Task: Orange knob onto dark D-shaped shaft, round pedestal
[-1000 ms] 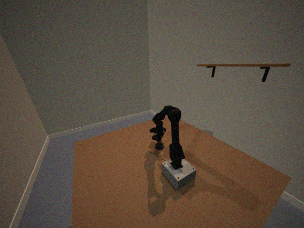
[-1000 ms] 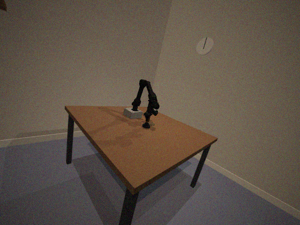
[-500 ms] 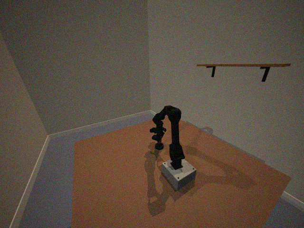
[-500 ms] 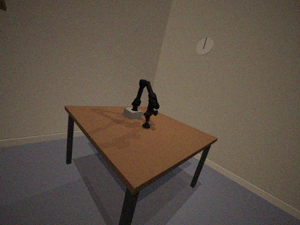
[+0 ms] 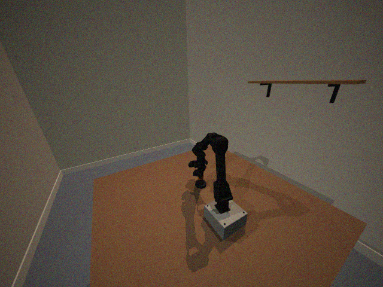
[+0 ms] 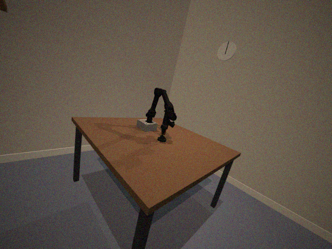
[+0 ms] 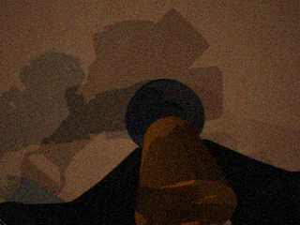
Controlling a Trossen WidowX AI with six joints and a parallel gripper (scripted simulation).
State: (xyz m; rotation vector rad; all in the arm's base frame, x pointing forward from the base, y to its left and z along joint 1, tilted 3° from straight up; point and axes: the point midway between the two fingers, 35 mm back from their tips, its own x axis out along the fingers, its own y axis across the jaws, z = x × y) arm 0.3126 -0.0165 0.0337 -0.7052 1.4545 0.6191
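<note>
Right now the orange knob is 20 mm above my gripper tip. From my gripper tip the other things lie so: round pedestal: 40 mm below.
</note>
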